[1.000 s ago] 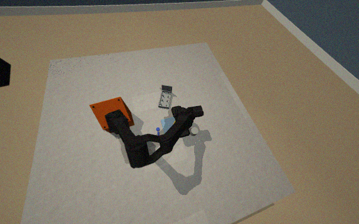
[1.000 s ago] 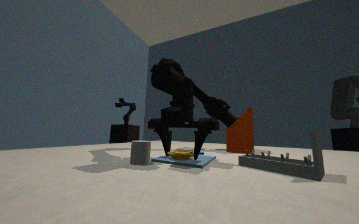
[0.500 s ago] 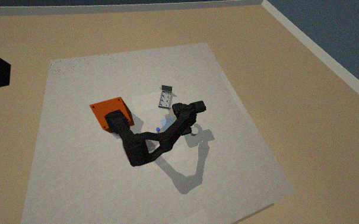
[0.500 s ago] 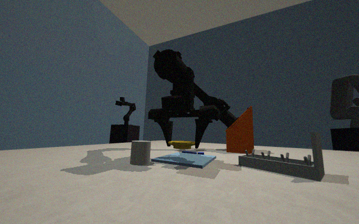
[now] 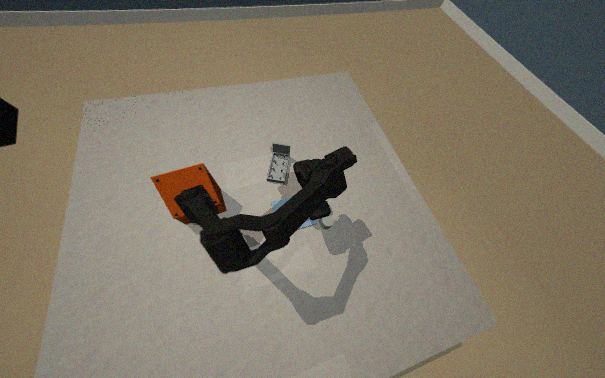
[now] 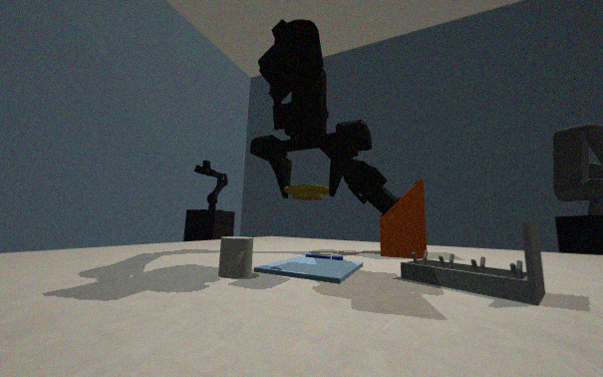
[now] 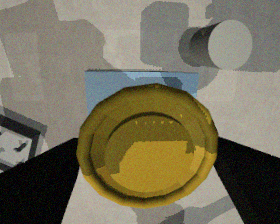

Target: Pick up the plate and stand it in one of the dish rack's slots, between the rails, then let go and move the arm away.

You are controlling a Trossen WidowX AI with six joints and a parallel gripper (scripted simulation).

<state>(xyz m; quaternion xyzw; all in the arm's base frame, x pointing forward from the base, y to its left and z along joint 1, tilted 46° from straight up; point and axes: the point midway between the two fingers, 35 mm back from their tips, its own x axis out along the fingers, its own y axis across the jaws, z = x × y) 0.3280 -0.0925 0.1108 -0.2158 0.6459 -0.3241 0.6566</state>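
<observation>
Now: gripper tip 2 cm past the grey dish rack, 21 cm to the right of it and 9 cm above it. Round my gripper tip: light blue mat: 4 cm behind, 11 cm below; yellow plate: 1 cm above; cup: 5 cm ahead, 9 cm to the right, 9 cm below.
</observation>
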